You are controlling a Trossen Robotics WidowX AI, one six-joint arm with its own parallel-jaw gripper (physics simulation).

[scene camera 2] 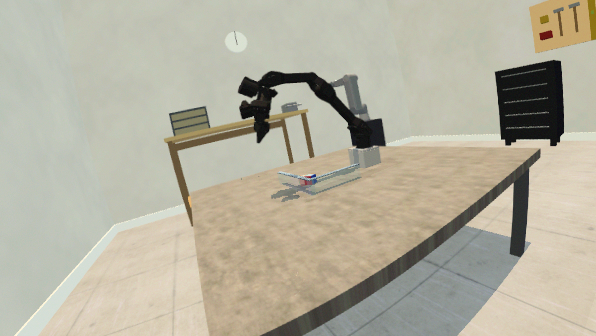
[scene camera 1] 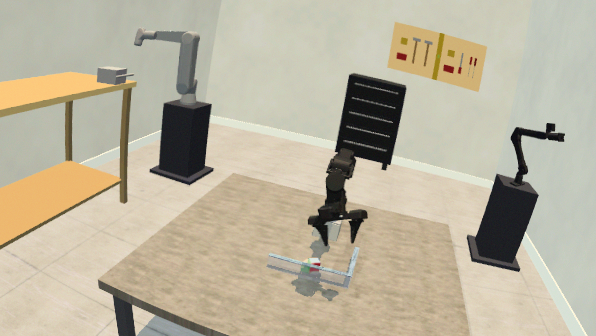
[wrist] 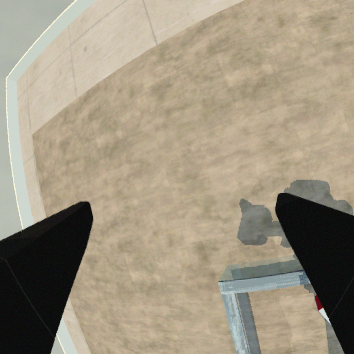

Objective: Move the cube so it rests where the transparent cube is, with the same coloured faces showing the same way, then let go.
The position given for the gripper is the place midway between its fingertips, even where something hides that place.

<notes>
The gripper (scene camera 1: 339,244) is open, holding nothing. Further things: an L-shaped frame (wrist: 236,279).
The gripper also shows in scene camera 2 (scene camera 2: 257,137) and in the wrist view (wrist: 185,206).
</notes>
